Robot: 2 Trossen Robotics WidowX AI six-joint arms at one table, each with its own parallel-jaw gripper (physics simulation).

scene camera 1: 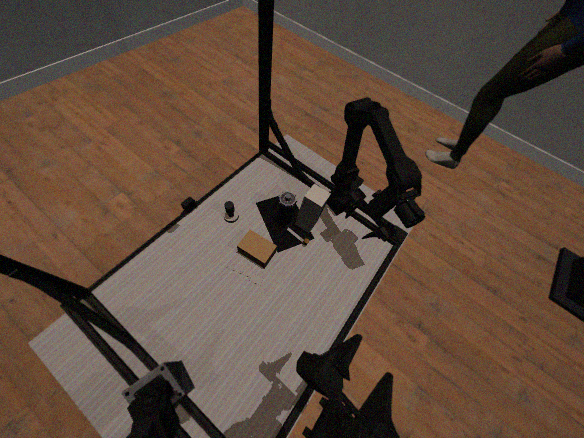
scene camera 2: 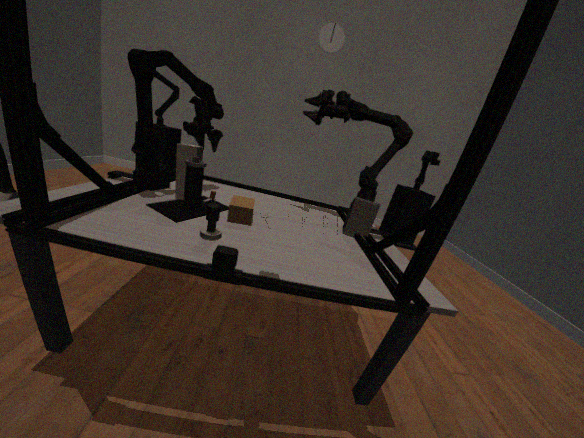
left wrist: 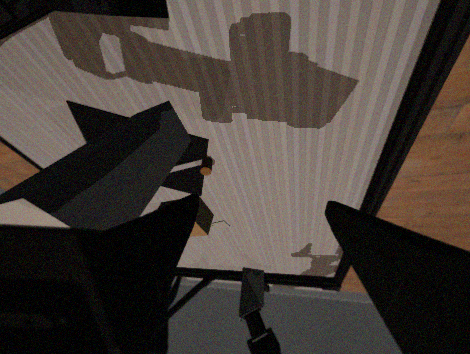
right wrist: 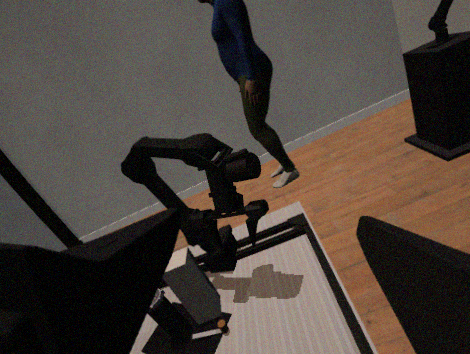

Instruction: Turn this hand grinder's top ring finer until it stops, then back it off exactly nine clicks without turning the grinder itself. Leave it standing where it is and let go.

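Places are measured from the left arm's base along level axes (x ahead, y left, z up), in centimetres.
Pixels of known places: left gripper, fingertip midpoint: point(scene camera 1: 354, 228) point(scene camera 2: 208, 151) point(left wrist: 261, 203) point(right wrist: 237, 247); right gripper, fingertip midpoint: point(scene camera 1: 375, 354) point(scene camera 2: 303, 106) point(right wrist: 268, 221); left arm's base at its link origin: point(scene camera 1: 343, 193) point(scene camera 2: 151, 168); right arm's base at its link origin: point(scene camera 1: 154, 393) point(scene camera 2: 364, 203) point(left wrist: 251, 313).
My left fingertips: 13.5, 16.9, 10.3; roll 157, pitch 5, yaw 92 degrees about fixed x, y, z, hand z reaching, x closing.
Note:
Ahead of a thing's pixels: the offset from my left fingertips to its top centre, as dx, dy, dz. "pt": to the spot under its first point.
The hand grinder @[+12.2, -22.1, +0.2] point(scene camera 1: 286, 214) point(scene camera 2: 193, 184) point(right wrist: 169, 314) is a dark cylinder standing upright on a black mat @[+12.1, -21.8, -17.3] point(scene camera 1: 270, 215) point(scene camera 2: 172, 212). Its pale top ring @[pt +12.6, -21.3, +0.0] point(scene camera 1: 288, 198) point(scene camera 2: 195, 163) point(right wrist: 158, 297) faces up; its marks are too small to read. In the left wrist view I cannot make out the grinder. My left gripper point(scene camera 1: 365, 226) point(scene camera 2: 200, 139) point(left wrist: 261, 203) is open and empty, above the table and to the right of the grinder in scene camera 1, apart from it. My right gripper point(scene camera 1: 375, 355) point(scene camera 2: 305, 107) is open and empty, raised far from the grinder.
A tall box @[+4.6, -16.1, +2.9] point(scene camera 1: 311, 210) point(scene camera 2: 183, 170) point(right wrist: 194, 290) with a pale top stands beside the grinder. A wooden-tipped tool @[+12.1, -12.6, -13.9] point(scene camera 1: 306, 241) point(left wrist: 206, 168) point(right wrist: 222, 324) lies near it. An orange-brown box @[+28.6, -15.9, -11.6] point(scene camera 1: 256, 247) point(scene camera 2: 241, 210) and a small dark-handled object @[+29.6, -34.5, -8.6] point(scene camera 1: 229, 209) point(scene camera 2: 212, 215) stand nearby. Black posts point(scene camera 1: 265, 75) frame the table.

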